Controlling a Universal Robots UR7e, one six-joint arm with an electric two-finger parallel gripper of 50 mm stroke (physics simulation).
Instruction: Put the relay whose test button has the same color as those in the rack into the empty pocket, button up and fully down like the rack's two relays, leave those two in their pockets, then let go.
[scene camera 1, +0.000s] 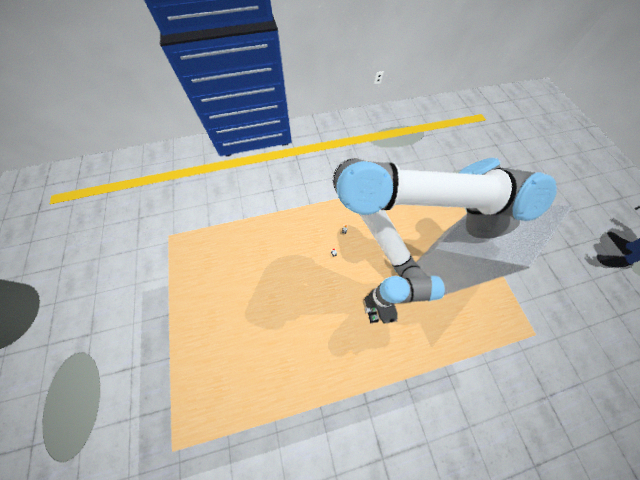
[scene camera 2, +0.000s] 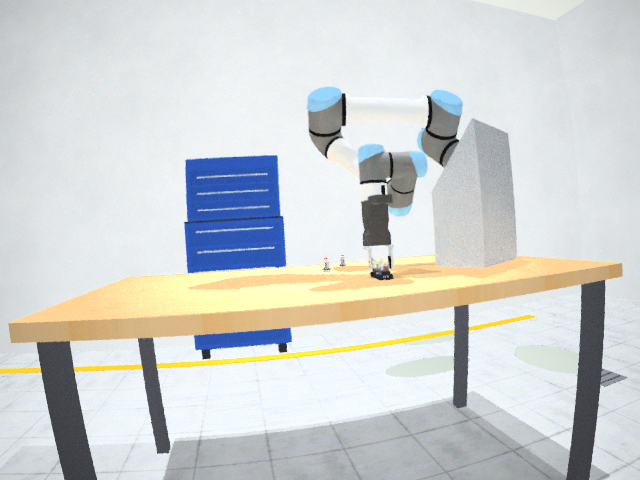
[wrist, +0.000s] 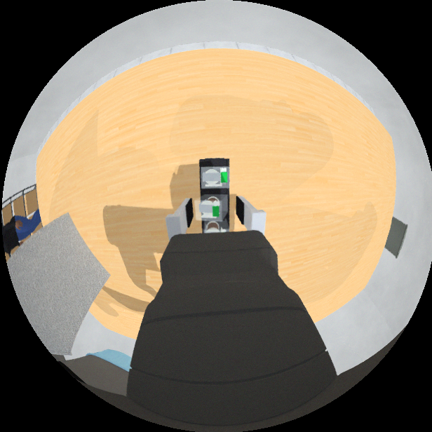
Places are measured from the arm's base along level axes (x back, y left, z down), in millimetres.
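Where they show: gripper, fingertip midpoint: (scene camera 1: 372, 309) (scene camera 2: 381, 269); arm's base at its link origin: (scene camera 1: 491, 224) (scene camera 2: 470, 167).
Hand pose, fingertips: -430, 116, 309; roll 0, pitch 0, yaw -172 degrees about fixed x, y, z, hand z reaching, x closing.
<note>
Things, the pixels of their top centre, and the offset from my fingertips, as dx, dy, dz. Level surfaces: height alone.
- black rack at its top centre: (scene camera 2: 380, 269) -2, +2, +1
- relay with a red button, top centre: (scene camera 2: 326, 258) (scene camera 1: 334, 250) -66, -293, -20
- orange button at its top centre: (scene camera 2: 342, 255) (scene camera 1: 345, 227) +25, -388, -20
- wooden table at its surface level: dz +24
The black rack (scene camera 1: 373, 320) (scene camera 2: 382, 276) (wrist: 214, 162) stands on the table with relays in line. The relay at the far end (wrist: 214, 177), with a green button, sits in its pocket. The middle relay (wrist: 209, 209), also green-buttoned, is shifted left, looks tilted and higher than its neighbour, and overhangs the rack's left edge in the wrist view. The near relay (wrist: 213, 227) is mostly hidden by the gripper body; its button does not show there. My gripper (scene camera 2: 380, 263) (wrist: 214, 205) is open, its fingers on both sides of the middle relay with gaps, holding nothing.
A relay with a red button (scene camera 1: 333, 252) (scene camera 2: 326, 265) and one with an orange button (scene camera 1: 344, 229) (scene camera 2: 342, 260) stand apart on the wooden table (scene camera 1: 232, 361) (scene camera 2: 232, 297) (wrist: 300, 250). The grey pedestal (scene camera 2: 465, 217) (wrist: 55, 285) is at the right in the scene views.
</note>
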